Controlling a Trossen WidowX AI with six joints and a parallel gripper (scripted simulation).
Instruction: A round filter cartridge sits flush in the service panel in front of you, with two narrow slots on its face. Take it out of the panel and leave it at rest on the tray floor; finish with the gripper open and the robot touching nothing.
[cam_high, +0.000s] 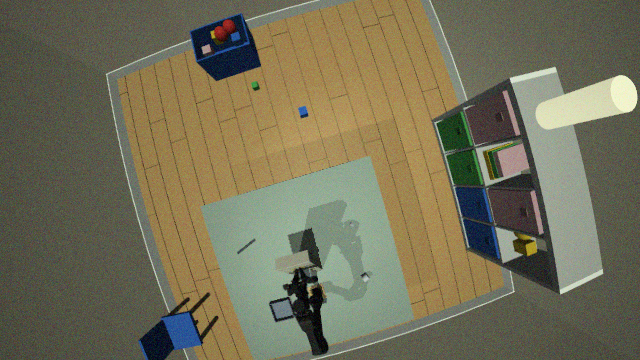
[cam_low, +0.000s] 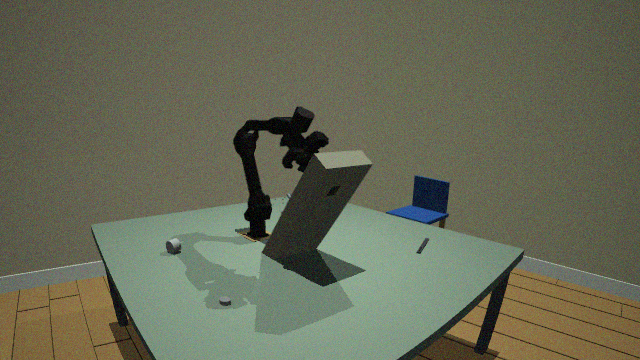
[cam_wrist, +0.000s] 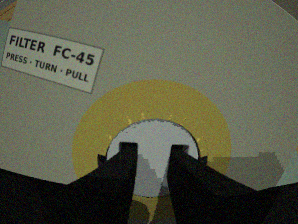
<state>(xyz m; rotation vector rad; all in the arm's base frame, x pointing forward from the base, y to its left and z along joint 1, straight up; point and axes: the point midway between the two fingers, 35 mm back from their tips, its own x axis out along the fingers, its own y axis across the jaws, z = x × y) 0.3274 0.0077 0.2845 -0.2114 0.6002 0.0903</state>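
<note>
Right now the round filter cartridge is 10 mm below my gripper tip and 10 mm ahead of it. From my gripper tip the other things lie so: small grey lump 380 mm to the right, 330 mm behind, 250 mm below; then grey square tray 420 mm behind, 270 mm to the left, 260 mm below.
</note>
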